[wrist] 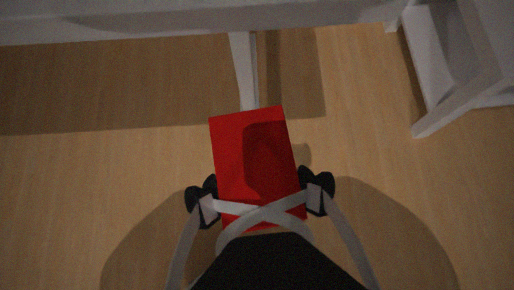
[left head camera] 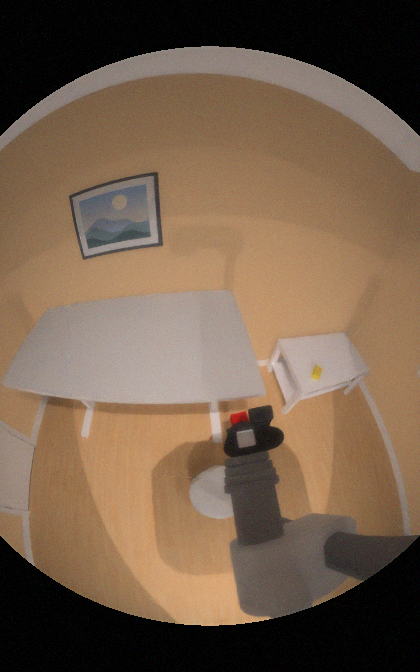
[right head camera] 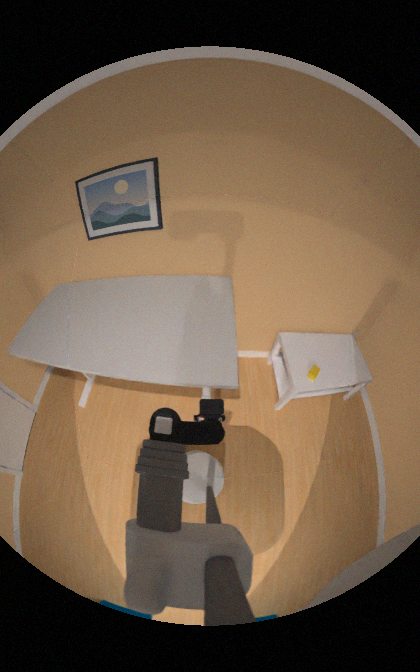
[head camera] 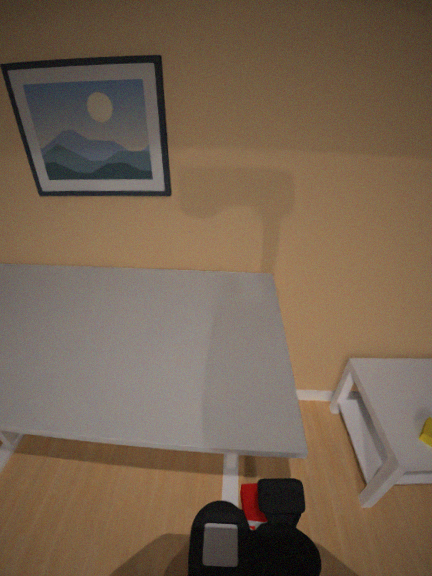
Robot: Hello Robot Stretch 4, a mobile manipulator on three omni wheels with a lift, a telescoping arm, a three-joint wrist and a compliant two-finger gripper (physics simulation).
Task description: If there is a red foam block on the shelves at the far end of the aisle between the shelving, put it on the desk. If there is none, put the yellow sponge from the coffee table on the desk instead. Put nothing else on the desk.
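Places are measured from the robot's base along level axes (x ahead, y left, z up), in millimetres.
Pixels of known places: gripper, fingertip midpoint: (wrist: 259,186) (head camera: 257,519).
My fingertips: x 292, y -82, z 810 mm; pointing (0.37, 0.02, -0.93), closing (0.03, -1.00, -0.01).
Note:
Behind a point stands the place of what it marks.
My gripper (wrist: 259,186) {x 292, y -82, z 811 mm} is shut on a red foam block (wrist: 255,155) {x 309, y -81, z 852 mm} (head camera: 252,502) {x 309, y -68, z 853 mm} (left head camera: 239,418), with one fingertip against each side of it. The block is slightly tilted in the wrist view and is held over the floor, just in front of the desk's near edge. The grey-white desk (head camera: 140,360) {x 621, y 240, z 923 mm} (left head camera: 135,350) (right head camera: 135,330) stands ahead, its top bare. The yellow sponge (head camera: 427,432) {x 681, y -835, z 468 mm} (left head camera: 316,372) (right head camera: 313,372) lies on the white coffee table (head camera: 395,380) {x 977, y -862, z 423 mm} (left head camera: 300,350) (right head camera: 335,350), right of the desk. The shelves' inner boards do not show in these views.
A desk leg (wrist: 245,70) {x 725, y -59, z 316 mm} (left head camera: 216,422) stands just beyond the block. A framed picture (head camera: 95,130) {x 1167, y 479, z 1477 mm} hangs on the wall behind the desk. Part of a white door (left head camera: 14,470) shows at the left. Blue edges (right head camera: 126,610) show at the bottom of the right head view.

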